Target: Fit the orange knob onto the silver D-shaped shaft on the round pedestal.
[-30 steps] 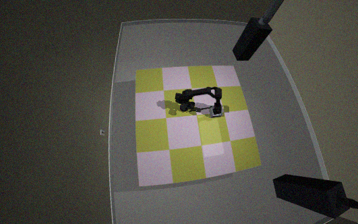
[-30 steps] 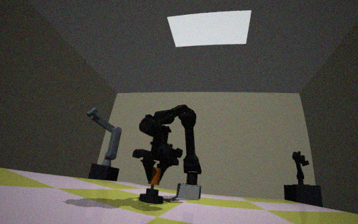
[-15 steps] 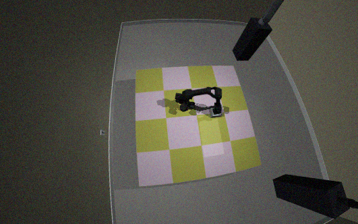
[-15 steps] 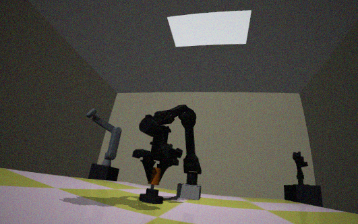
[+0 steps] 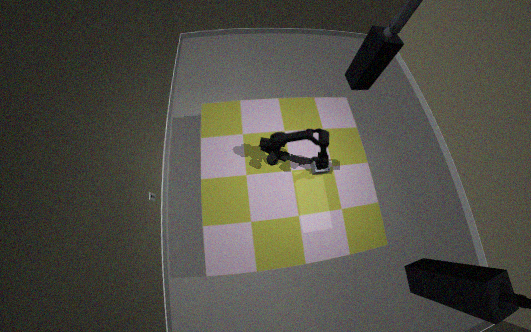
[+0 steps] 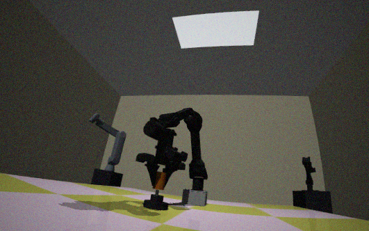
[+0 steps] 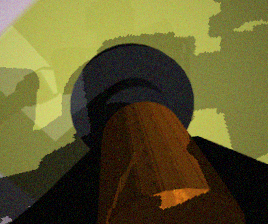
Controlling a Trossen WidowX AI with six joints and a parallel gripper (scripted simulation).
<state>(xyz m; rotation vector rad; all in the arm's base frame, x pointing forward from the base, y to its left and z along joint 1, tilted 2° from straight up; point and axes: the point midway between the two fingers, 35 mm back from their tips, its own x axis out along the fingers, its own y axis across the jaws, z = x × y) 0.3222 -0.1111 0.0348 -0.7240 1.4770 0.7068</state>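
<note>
Now: the orange knob 30 mm above my gripper tip. From my gripper tip the other things lie so: round dark pedestal 40 mm below.
</note>
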